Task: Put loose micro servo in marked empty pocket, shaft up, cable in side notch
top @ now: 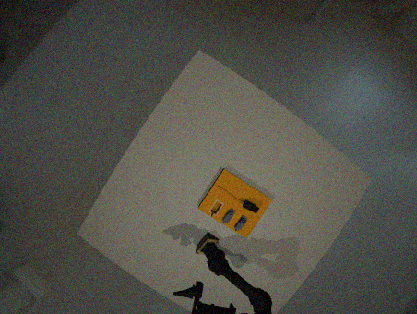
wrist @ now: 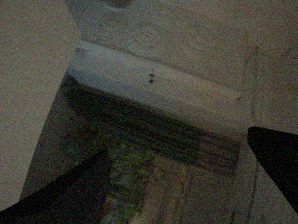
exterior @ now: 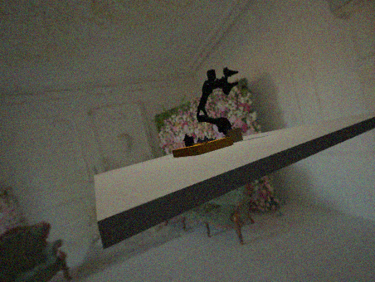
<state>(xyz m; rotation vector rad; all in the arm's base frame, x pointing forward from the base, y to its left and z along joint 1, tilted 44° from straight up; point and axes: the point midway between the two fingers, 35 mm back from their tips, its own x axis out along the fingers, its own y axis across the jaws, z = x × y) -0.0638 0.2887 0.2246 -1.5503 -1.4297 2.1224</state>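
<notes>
Now: the orange deck 410 mm ahead of my gripper tip, 70 mm to the right of it and 380 mm below it.
</notes>
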